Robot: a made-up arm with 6 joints. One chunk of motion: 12 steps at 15 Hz.
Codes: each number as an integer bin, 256 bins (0 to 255) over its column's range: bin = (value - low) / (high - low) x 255, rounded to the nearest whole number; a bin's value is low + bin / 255 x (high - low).
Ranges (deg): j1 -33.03..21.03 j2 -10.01..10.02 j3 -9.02..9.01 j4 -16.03..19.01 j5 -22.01..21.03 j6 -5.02..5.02
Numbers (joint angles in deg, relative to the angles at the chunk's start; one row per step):
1: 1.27 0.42 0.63 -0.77 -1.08 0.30
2: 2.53 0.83 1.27 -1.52 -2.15 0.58
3: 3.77 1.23 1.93 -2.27 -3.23 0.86
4: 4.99 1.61 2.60 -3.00 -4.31 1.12
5: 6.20 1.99 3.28 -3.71 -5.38 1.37
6: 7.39 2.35 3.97 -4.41 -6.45 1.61
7: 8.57 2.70 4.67 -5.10 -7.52 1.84
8: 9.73 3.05 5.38 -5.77 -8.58 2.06
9: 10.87 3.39 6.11 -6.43 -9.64 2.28
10: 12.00 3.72 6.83 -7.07 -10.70 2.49
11: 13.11 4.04 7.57 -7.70 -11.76 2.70
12: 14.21 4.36 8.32 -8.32 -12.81 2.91
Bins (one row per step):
1: 162 133 136 111 124 135
2: 168 138 146 106 118 142
3: 174 143 155 100 111 149
4: 179 148 164 95 105 156
5: 185 153 174 90 99 162
6: 191 157 184 85 92 168
7: 196 162 194 80 86 174
8: 202 166 204 75 80 180
9: 207 171 214 70 73 185
10: 212 175 224 65 67 191
11: 218 179 235 61 61 196
12: 223 183 245 56 55 201

